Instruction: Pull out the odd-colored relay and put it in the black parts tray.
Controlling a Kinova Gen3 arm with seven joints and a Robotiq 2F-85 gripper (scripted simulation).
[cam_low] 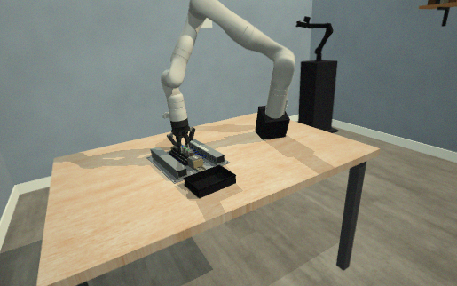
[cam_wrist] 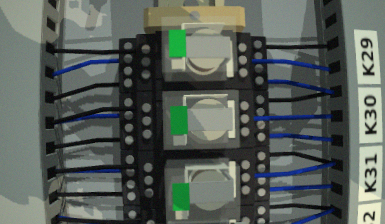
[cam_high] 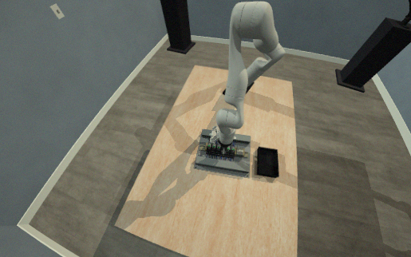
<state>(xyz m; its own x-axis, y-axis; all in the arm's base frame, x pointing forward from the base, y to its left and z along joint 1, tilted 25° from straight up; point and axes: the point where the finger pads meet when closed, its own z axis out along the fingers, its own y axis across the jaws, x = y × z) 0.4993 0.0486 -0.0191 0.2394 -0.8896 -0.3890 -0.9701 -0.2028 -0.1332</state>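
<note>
Right now the grey relay panel is 10 mm to the left of my hand and 40 mm below it. Also, from my hand: black parts tray: 40 mm behind, 260 mm to the left, 40 mm below.
</note>
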